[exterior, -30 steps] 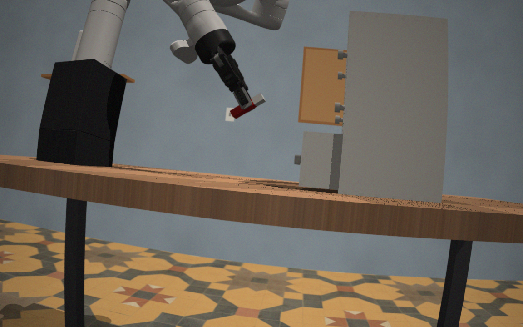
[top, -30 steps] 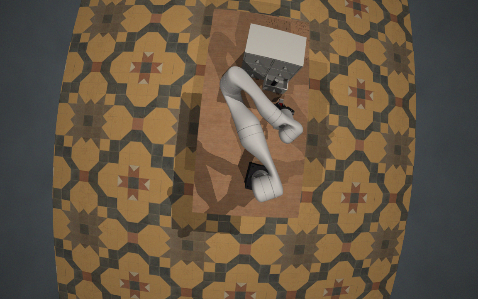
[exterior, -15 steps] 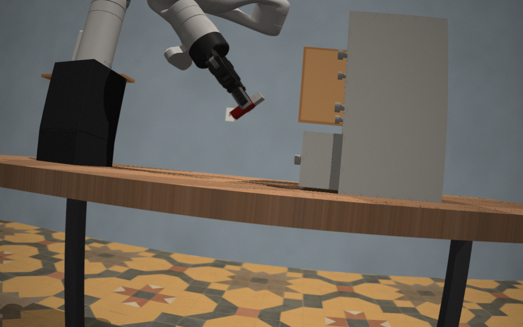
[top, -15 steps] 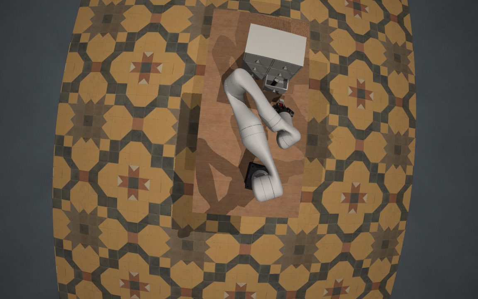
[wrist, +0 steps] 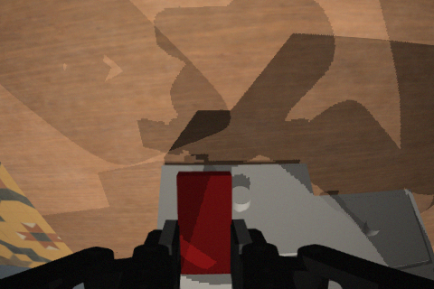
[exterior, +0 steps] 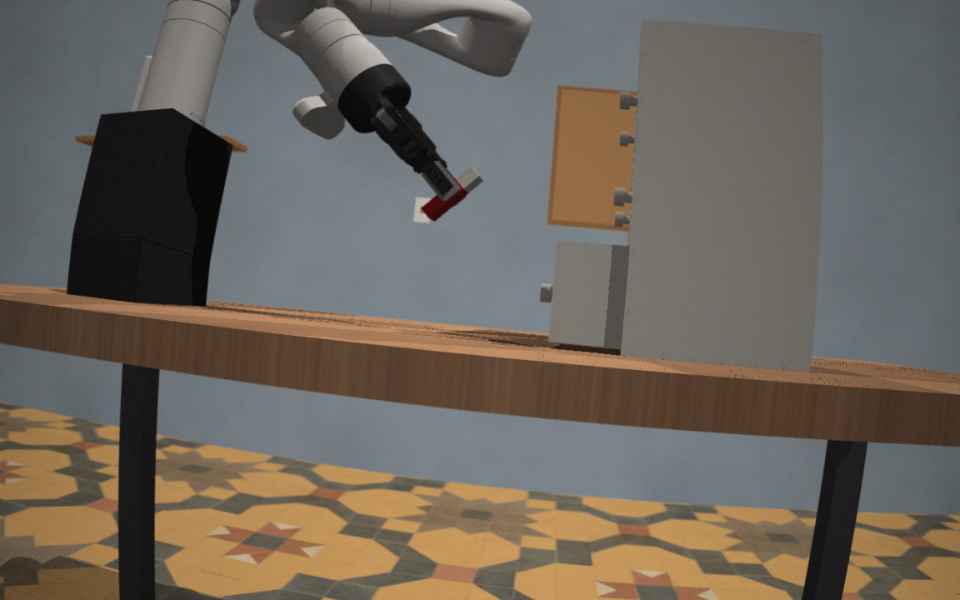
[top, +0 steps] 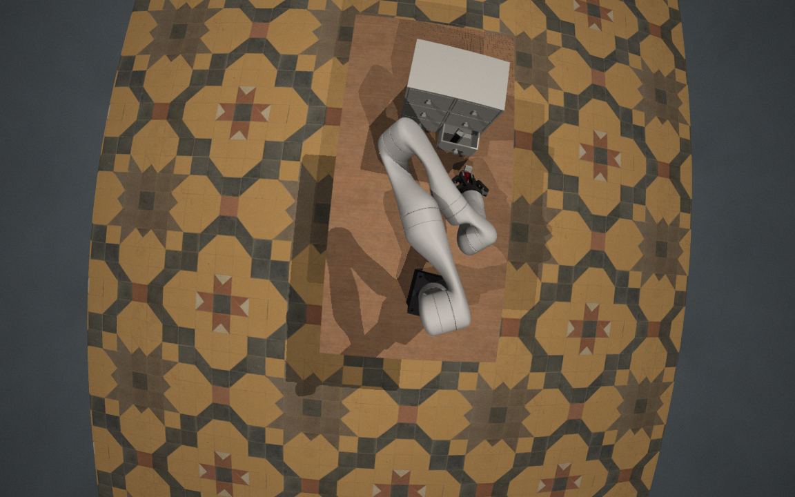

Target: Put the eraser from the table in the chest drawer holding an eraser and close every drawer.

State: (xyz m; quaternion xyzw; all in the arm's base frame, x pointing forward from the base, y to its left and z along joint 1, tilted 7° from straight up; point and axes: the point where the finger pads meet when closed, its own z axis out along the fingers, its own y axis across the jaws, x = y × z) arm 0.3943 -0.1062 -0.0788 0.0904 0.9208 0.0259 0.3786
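Right now my hand is 1 cm short of the white eraser. Also, from my hand: dark block (19 cm ahead, 14 cm below).
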